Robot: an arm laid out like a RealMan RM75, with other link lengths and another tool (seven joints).
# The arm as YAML. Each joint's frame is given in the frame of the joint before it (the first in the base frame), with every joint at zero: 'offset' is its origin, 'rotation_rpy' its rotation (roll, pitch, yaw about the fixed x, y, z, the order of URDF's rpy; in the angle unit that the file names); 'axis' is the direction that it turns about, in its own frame. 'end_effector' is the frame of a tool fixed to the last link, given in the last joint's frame.
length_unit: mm
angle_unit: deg
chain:
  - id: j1
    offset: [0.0, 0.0, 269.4]
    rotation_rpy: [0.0, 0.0, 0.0]
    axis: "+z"
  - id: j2
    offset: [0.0, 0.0, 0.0]
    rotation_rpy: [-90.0, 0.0, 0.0]
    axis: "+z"
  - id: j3
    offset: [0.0, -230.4, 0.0]
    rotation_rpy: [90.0, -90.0, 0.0]
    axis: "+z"
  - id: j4
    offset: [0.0, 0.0, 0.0]
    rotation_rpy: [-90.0, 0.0, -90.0]
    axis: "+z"
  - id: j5
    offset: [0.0, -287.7, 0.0]
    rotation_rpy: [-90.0, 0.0, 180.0]
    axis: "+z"
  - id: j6
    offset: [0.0, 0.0, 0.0]
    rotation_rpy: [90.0, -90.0, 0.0]
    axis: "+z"
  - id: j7
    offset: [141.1, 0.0, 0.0]
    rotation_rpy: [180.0, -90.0, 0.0]
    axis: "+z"
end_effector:
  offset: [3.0, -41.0, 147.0]
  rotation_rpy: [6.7, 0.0, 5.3]
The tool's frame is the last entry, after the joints.
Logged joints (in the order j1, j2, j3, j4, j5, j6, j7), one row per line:
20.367, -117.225, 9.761, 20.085, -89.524, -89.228, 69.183
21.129, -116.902, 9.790, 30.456, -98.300, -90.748, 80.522
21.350, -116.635, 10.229, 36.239, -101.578, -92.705, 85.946
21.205, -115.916, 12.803, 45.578, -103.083, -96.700, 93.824
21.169, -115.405, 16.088, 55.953, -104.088, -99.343, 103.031
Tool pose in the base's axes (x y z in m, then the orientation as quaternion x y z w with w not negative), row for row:
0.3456, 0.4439, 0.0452, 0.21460, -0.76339, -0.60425, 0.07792
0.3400, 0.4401, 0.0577, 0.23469, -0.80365, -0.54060, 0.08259
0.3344, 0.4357, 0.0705, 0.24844, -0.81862, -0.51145, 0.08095
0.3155, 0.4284, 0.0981, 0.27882, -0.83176, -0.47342, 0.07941
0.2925, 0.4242, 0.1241, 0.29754, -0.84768, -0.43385, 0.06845
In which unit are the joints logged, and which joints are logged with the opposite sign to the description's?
The joints are logged in degrees. Opposite sign: j2, j3, j4.
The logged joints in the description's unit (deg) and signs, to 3 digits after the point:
20.367, 117.225, -9.761, -20.085, -89.524, -89.228, 69.183
21.129, 116.902, -9.790, -30.456, -98.300, -90.748, 80.522
21.350, 116.635, -10.229, -36.239, -101.578, -92.705, 85.946
21.205, 115.916, -12.803, -45.578, -103.083, -96.700, 93.824
21.169, 115.405, -16.088, -55.953, -104.088, -99.343, 103.031

